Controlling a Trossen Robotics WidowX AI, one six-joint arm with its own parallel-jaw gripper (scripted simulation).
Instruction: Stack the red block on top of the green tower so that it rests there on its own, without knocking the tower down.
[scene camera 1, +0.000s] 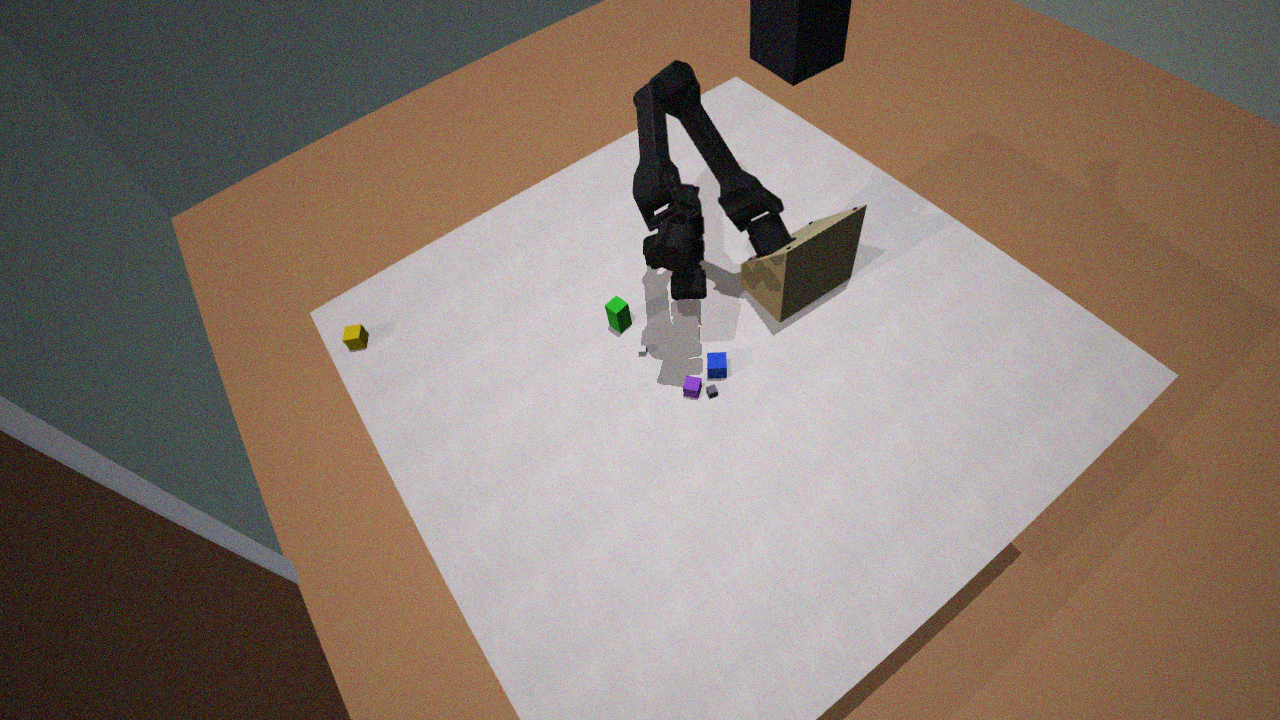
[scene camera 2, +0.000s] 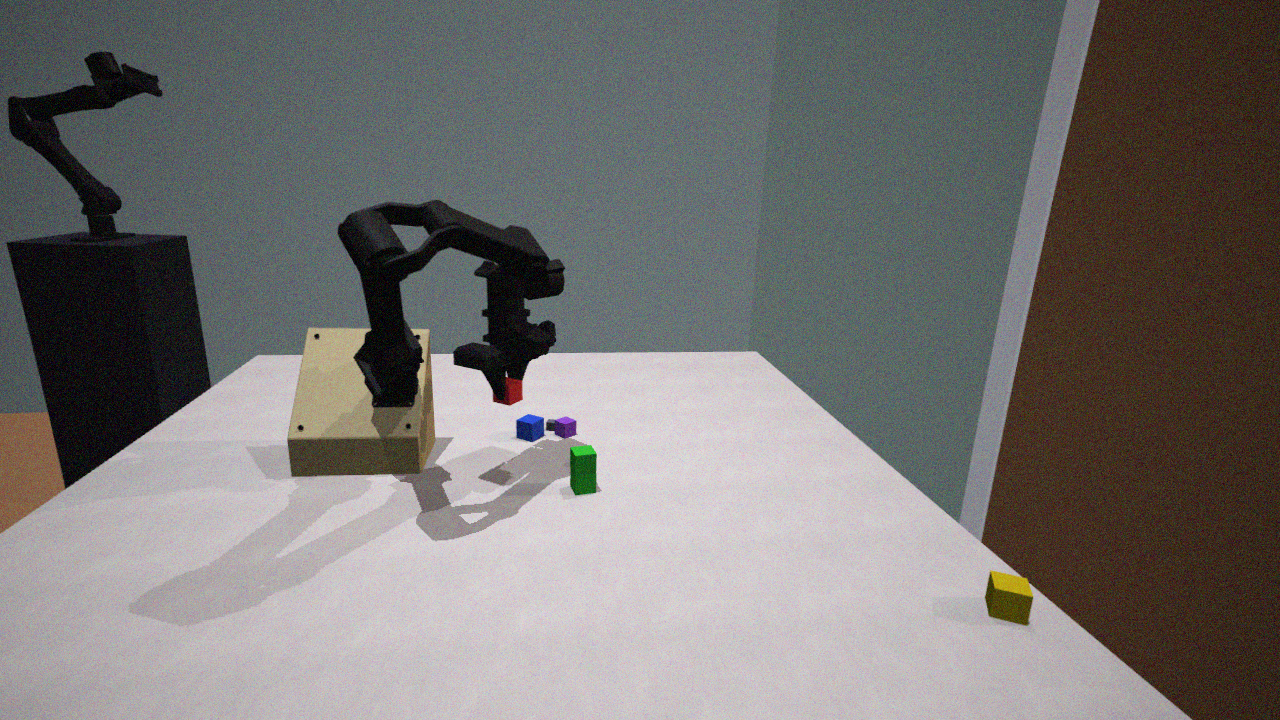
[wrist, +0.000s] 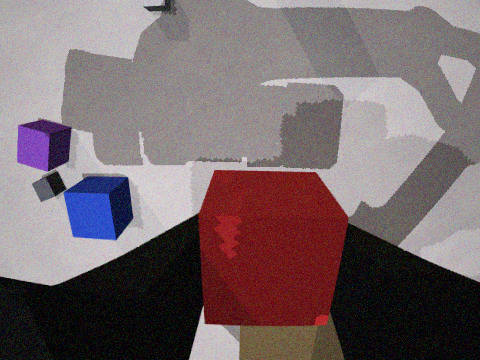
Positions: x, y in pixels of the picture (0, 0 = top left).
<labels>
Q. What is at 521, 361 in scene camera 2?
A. My gripper.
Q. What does my gripper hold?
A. A red block.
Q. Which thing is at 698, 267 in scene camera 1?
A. My gripper.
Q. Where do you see a yellow cube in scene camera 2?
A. At 1009, 598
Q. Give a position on a red block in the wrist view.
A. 271, 242
</labels>
